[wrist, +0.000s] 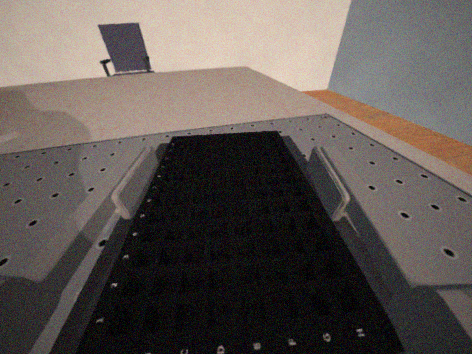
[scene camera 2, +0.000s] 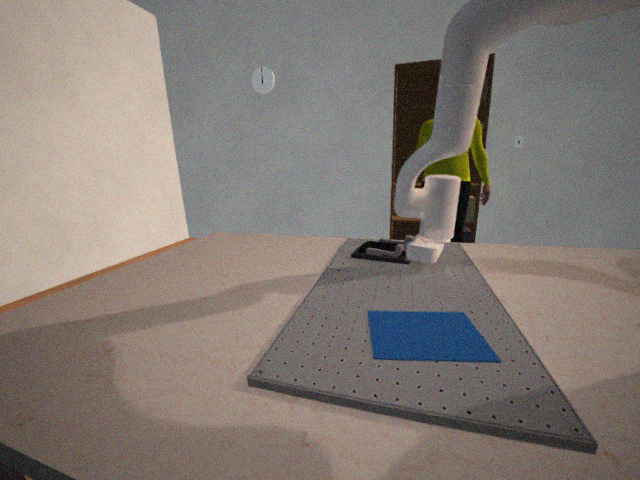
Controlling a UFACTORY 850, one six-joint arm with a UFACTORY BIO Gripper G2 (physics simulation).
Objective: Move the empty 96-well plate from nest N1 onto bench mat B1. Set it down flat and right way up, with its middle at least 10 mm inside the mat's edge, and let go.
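The black 96-well plate [wrist: 235, 225] sits in nest N1 [scene camera 2: 379, 258] [wrist: 375, 280], its lettered and numbered top facing up. In the scene view, plate and nest are small and dark at the far end of the board, and I cannot tell them apart clearly there. My gripper [scene camera 2: 374, 246] [wrist: 231, 184] is open, low at the nest, with one finger along each long side of the plate. Narrow gaps seem to show between fingers and plate. Bench mat B1 [scene camera 2: 423, 335] is a flat blue rectangle near the board's front end, with no plate on it.
The grey perforated board [scene camera 2: 320, 361] [wrist: 55, 175] lies on the table [scene camera 2: 196, 361] [wrist: 150, 100] under the nest and mat. A dark chair [wrist: 125, 47] stands beyond the table. A person in a yellow-green top [scene camera 2: 447, 167] stands behind the arm.
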